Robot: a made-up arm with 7 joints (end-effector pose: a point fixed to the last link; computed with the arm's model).
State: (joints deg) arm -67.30 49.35 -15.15 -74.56 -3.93 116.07 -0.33
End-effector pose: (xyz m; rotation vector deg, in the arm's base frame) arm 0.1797 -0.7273 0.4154 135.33 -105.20 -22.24
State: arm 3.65 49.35 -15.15 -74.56 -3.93 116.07 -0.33
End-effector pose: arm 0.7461 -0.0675 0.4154 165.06 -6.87 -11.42
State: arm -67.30 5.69 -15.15 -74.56 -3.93 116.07 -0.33
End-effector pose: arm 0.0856 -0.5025 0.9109 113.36 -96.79 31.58
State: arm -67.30 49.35 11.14 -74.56 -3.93 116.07 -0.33
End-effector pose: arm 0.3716 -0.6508 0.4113 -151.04 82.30 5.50
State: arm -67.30 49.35 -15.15 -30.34 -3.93 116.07 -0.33
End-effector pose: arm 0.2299 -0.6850 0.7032 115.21 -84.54 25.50
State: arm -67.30 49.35 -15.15 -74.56 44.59 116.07 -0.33
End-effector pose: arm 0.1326 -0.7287 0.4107 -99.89 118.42 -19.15
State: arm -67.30 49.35 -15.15 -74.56 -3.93 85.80 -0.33
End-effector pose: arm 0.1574 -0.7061 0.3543 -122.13 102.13 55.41
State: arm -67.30 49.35 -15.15 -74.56 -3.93 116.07 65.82
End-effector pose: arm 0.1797 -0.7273 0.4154 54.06 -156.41 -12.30
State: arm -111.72 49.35 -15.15 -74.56 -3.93 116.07 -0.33
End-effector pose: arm -0.3807 -0.6452 0.4154 88.38 -153.50 -25.50
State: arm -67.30 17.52 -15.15 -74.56 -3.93 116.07 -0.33
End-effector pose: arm 0.1252 -0.5971 0.7973 120.44 -100.17 18.14
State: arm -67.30 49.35 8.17 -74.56 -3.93 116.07 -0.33
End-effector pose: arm 0.3512 -0.6623 0.4081 -150.92 85.84 7.48
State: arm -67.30 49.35 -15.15 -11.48 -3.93 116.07 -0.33
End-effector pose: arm 0.2324 -0.6044 0.8033 103.78 -74.00 42.09
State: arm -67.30 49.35 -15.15 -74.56 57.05 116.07 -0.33
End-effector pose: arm 0.1224 -0.7256 0.4043 -87.41 116.61 -28.09
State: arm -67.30 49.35 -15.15 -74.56 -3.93 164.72 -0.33
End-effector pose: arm 0.1969 -0.6900 0.5152 115.81 -79.87 30.80
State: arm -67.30 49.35 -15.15 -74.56 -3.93 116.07 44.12
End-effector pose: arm 0.1797 -0.7273 0.4154 83.30 -144.77 -16.08
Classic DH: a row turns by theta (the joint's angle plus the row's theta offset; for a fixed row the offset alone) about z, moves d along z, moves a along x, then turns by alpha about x. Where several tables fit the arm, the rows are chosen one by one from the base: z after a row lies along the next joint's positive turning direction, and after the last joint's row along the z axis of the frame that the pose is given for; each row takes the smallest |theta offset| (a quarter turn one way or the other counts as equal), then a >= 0, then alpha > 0; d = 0 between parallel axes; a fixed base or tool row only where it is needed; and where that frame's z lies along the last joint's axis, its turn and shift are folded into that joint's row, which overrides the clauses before.
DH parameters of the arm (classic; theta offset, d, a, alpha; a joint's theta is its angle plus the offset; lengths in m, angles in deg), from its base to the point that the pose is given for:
joint 1: 0 0.359 0 -90
joint 2: 0 0 0 90
joint 3: 0 0.39 0.122 90
joint 4: 0 0 -0.055 -90
joint 5: 0 0.258 0 90
joint 6: 0 0 0.131 90
joint 7: 0 0 0 0

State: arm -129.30 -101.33 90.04 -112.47 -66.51 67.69 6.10
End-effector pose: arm 0.5540 -0.0902 0.3489 -4.11 -30.43 -56.07
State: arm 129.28 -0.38 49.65 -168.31 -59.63 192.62 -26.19
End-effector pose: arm -0.2868 -0.1059 0.5493 108.60 -116.57 -6.87
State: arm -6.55 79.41 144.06 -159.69 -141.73 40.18 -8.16
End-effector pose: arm 0.0952 0.2559 0.6358 61.78 76.21 93.16
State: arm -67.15 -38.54 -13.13 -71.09 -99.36 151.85 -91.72
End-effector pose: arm 0.0181 0.0014 1.0385 50.17 5.55 -89.53
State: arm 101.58 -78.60 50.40 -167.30 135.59 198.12 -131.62
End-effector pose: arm -0.0213 -0.1439 0.5439 -38.47 -103.59 -97.91
